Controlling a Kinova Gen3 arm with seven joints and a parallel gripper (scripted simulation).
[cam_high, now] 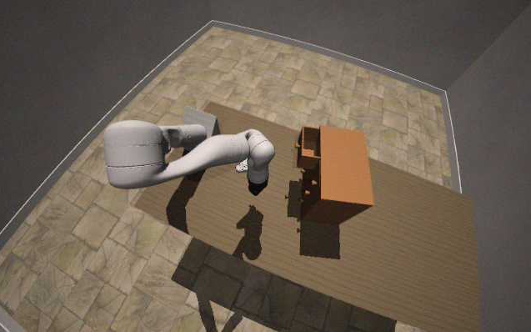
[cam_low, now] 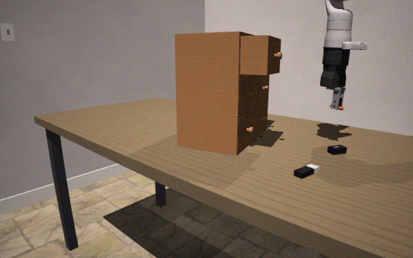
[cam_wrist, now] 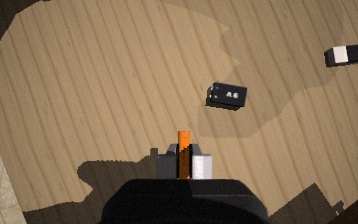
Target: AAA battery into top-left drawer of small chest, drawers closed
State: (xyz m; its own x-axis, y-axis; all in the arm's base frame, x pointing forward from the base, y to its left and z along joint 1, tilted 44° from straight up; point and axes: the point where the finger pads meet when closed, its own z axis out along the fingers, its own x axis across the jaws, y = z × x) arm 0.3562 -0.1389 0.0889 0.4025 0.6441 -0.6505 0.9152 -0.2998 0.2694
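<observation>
The small dark block is 12 cm below my hand, 7 cm to the left of it and 4 cm behind it. From my hand the other things lie so: black-and-white block: 27 cm to the left, 12 cm below, 2 cm behind; AAA battery: 1 cm below.
</observation>
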